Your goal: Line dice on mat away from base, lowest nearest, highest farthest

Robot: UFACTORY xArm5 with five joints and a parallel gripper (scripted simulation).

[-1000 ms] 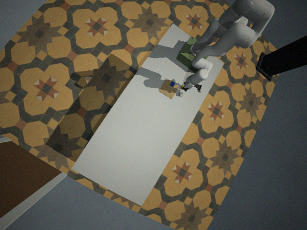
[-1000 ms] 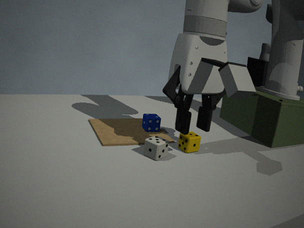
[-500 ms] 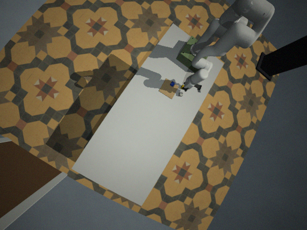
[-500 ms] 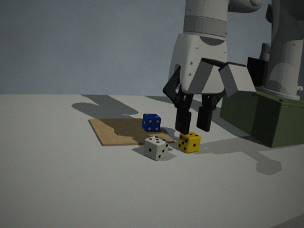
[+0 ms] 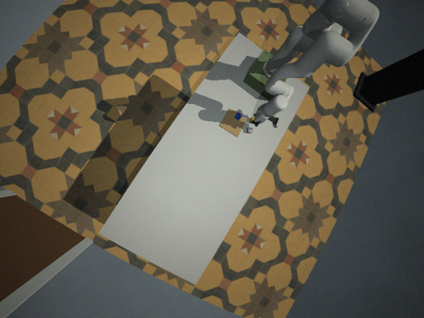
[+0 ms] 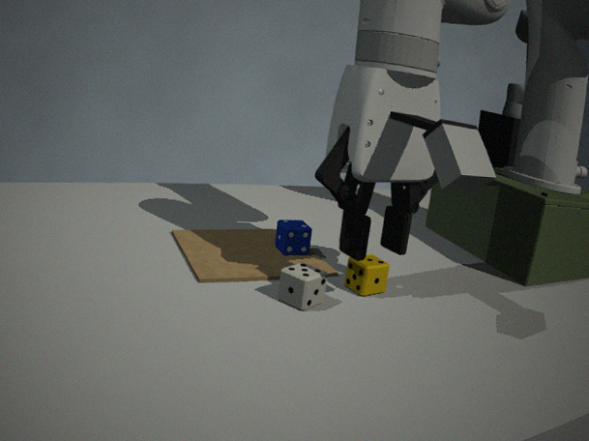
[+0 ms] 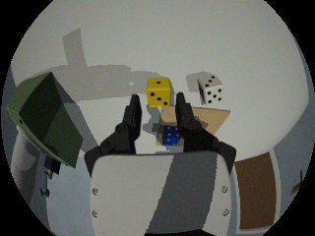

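The yellow die is 40 mm below my hand. The rest, counted from my hand: white die (70 mm ahead, 40 mm below, 10 mm to the left); then blue die (100 mm to the right, 40 mm below, 30 mm ahead); then tan mat (110 mm to the right, 80 mm ahead, 50 mm below).
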